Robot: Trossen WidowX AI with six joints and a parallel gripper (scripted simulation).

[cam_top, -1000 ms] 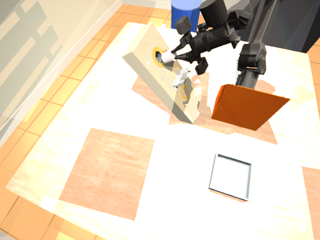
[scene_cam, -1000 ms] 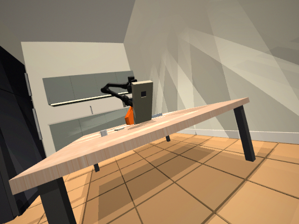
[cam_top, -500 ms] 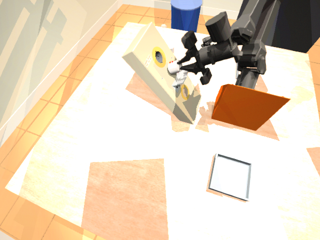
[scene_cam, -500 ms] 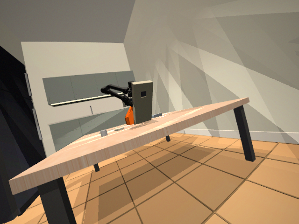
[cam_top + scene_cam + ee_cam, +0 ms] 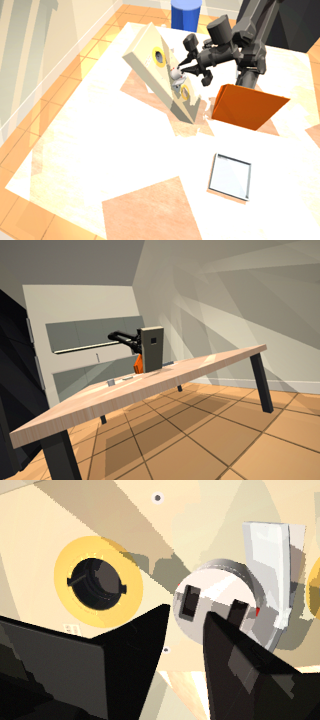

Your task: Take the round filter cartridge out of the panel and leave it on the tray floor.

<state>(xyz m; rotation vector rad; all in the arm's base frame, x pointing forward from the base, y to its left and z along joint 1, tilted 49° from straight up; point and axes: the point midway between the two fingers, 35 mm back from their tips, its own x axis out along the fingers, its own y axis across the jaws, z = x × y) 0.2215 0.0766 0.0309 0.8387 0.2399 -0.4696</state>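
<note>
The round filter cartridge lies 20 mm below my gripper tip. Round my gripper tip: grey tray (340 mm behind, 240 mm to the left, 240 mm below).
</note>
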